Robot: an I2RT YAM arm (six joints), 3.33 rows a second.
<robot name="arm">
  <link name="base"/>
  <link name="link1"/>
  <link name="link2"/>
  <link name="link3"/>
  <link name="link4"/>
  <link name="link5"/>
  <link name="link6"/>
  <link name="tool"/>
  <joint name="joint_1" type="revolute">
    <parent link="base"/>
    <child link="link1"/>
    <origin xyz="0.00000 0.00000 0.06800" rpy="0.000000 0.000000 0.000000"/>
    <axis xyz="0 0 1"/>
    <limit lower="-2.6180" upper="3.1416"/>
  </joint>
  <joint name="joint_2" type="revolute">
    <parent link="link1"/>
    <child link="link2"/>
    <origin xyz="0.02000 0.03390 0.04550" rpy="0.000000 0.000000 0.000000"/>
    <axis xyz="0 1 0"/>
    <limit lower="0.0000" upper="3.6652"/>
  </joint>
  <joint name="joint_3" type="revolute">
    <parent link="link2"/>
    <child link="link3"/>
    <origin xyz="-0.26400 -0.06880 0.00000" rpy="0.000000 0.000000 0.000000"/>
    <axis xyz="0 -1 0"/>
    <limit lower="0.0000" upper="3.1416"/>
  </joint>
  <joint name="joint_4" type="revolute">
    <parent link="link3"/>
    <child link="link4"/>
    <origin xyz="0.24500 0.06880 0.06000" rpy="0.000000 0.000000 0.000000"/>
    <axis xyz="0 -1 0"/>
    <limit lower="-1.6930" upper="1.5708"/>
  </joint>
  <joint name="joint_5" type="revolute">
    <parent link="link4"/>
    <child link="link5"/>
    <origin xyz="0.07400 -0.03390 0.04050" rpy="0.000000 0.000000 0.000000"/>
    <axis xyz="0 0 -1"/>
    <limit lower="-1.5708" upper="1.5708"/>
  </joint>
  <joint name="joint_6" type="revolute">
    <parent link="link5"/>
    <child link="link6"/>
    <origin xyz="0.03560 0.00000 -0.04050" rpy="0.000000 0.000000 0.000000"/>
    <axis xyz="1 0 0"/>
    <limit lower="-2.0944" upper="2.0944"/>
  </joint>
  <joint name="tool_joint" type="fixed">
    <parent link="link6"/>
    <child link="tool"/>
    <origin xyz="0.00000 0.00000 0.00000" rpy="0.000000 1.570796 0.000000"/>
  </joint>
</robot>
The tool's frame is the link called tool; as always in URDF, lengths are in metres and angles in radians.
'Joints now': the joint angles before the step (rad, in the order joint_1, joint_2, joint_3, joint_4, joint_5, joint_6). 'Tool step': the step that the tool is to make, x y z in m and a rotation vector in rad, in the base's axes. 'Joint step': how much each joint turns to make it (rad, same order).
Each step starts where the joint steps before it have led.
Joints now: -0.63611, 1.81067, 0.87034, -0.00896, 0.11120, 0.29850
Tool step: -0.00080, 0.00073, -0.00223, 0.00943, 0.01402, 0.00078
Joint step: 0.00037, 0.00458, -0.00002, -0.01220, 0.00037, -0.00077
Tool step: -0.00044, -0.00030, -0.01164, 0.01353, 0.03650, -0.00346
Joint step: -0.00037, 0.03662, -0.00001, -0.00037, 0.01070, -0.00342
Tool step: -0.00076, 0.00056, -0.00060, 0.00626, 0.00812, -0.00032
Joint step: 0.00000, 0.00002, 0.00004, -0.01031, -0.00001, 0.00038
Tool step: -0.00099, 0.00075, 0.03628, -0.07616, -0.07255, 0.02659
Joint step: 0.00001, -0.11445, 0.00230, -0.00920, -0.00038, -0.03242
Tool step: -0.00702, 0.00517, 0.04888, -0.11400, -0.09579, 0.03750
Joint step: 0.00001, -0.15831, -0.00003, -0.00721, 0.00039, -0.05149
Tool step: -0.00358, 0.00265, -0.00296, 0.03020, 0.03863, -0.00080
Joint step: -0.00003, -0.00419, -0.00037, -0.05301, -0.00040, 0.00151
